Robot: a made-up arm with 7 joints.
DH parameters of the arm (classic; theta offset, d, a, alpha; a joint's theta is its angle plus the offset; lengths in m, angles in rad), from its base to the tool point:
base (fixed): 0 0.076 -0.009 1.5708
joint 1: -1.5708 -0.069 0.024 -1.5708
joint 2: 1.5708 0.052 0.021 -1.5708
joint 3: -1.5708 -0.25 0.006 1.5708
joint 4: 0 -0.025 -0.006 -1.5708
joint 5: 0 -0.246 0.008 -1.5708
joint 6: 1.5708 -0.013 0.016 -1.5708
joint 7: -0.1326 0 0.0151 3.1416
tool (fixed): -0.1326 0.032 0 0
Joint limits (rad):
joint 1: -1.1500..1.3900
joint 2: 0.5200..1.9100
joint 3: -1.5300..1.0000
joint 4: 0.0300..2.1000
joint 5: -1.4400..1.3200
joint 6: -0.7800..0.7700
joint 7: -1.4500..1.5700
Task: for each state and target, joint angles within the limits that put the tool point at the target. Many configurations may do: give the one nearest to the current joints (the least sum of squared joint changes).
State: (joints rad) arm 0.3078 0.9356 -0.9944 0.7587 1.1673 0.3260 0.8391
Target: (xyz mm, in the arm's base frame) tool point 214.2 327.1 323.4
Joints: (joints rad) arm 1.0344 1.6583 -0.4723 1.4466 1.1520 0.0946 0.9235
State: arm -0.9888 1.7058 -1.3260 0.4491 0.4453 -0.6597 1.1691
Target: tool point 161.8 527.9 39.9
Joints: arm -0.7110 1.9100 -0.8801 0.2840 0.6290 -0.7461 1.1560
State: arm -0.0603 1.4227 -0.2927 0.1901 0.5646 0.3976 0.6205
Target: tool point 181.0 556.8 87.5
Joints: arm -0.0467 1.6949 -0.4330 0.3590 0.4562 -0.0783 0.7815
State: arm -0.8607 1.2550 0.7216 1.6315 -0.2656 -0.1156 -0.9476
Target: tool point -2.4 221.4 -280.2
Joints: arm -1.1093 0.7332 -0.0145 1.6434 -0.3662 -0.0844 -0.9065
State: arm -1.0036 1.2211 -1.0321 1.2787 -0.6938 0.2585 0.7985
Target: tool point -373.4 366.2 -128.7
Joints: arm -1.1500 0.9553 -1.5300 0.6417 -0.9201 0.0074 0.9034
